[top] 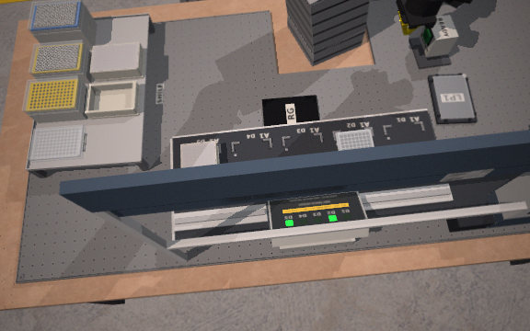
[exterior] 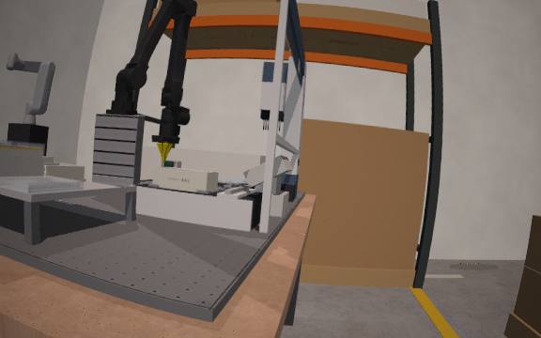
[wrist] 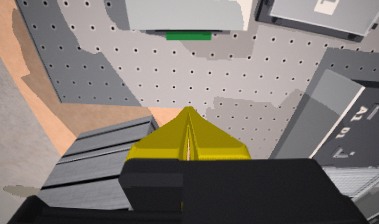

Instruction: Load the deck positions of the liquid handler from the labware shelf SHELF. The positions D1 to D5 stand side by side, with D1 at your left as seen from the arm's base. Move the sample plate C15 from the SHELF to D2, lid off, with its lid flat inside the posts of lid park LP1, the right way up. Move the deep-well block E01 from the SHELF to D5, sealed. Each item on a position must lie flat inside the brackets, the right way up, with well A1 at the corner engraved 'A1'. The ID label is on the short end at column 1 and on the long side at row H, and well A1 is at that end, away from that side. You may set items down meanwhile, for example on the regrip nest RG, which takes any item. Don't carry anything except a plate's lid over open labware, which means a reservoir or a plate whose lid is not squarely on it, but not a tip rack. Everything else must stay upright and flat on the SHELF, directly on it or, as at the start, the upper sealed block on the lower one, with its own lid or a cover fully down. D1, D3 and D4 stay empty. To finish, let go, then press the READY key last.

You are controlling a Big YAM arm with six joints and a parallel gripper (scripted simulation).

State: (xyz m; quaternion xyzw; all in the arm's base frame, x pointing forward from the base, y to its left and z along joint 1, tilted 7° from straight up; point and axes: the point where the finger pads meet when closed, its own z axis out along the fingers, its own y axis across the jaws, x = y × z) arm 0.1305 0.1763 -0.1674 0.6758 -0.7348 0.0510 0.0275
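Right now my hand is 1 cm short of the ready key, 6 cm to the right of it and 3 cm above it. Round my hand: clear plate lid (17 cm ahead, 9 cm to the left, 9 cm below); sample plate C15 (28 cm ahead, 22 cm to the right, 4 cm below); lid park LP1 (16 cm ahead, 9 cm to the left, 10 cm below).
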